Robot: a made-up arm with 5 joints.
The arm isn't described. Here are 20 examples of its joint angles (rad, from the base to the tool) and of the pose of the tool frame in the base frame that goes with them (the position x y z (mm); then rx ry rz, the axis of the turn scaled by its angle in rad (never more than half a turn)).
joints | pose
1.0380 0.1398 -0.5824 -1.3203 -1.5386 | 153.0 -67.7 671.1 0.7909 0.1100 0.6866
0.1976 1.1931 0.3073 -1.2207 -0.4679 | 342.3 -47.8 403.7 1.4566 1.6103 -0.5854
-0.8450 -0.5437 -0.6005 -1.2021 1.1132 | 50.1 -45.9 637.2 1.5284 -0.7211 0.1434
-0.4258 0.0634 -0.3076 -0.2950 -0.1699 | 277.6 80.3 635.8 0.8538 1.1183 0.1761
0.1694 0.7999 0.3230 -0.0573 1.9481 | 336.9 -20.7 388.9 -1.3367 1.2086 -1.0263
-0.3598 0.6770 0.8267 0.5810 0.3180 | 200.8 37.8 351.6 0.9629 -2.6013 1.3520
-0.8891 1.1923 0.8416 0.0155 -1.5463 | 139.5 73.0 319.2 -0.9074 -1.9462 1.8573
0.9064 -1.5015 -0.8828 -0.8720 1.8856 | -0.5 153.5 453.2 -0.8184 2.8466 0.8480
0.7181 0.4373 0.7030 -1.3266 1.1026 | 271.2 -143.8 533.2 0.3384 0.6029 -1.8215
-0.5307 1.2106 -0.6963 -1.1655 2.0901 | 297.6 141.9 550.7 -0.2128 -0.3877 -1.1115
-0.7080 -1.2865 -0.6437 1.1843 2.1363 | 76.9 10.3 637.1 -0.1052 -0.4683 -0.9834
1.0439 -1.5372 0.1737 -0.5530 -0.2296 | 48.9 78.7 624.0 0.6231 -0.7056 -0.3864
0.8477 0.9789 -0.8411 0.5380 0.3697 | 276.7 -205.5 459.6 1.1418 1.6513 -1.6109
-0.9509 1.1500 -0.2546 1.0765 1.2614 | 195.0 148.1 335.6 -2.2197 1.3460 -0.4162
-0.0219 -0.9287 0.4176 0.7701 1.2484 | 240.3 12.1 574.2 -0.3005 0.9235 -1.1774
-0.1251 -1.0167 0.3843 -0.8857 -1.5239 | 118.9 18.0 662.2 0.8855 0.7775 1.6816
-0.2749 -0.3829 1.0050 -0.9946 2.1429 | 258.1 68.7 590.2 -0.5420 -0.2324 -1.3151
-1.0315 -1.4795 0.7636 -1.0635 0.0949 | 81.6 -34.2 626.2 1.0567 0.1828 1.1539
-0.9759 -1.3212 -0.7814 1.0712 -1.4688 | 76.6 -9.9 621.4 0.7905 1.7654 1.9870
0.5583 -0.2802 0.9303 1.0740 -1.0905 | 179.2 -41.6 417.6 -1.7283 -1.3278 0.9650
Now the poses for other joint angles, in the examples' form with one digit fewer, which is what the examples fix.
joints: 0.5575 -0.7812 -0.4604 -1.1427 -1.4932
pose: 41 52 647 0.180 0.010 1.181
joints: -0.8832 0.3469 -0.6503 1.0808 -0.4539
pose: 241 173 502 0.174 2.318 -0.433
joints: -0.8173 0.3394 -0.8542 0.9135 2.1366
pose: 246 189 567 -1.143 -0.064 -0.536
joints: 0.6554 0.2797 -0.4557 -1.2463 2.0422
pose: 198 -51 662 0.047 -1.078 -2.261
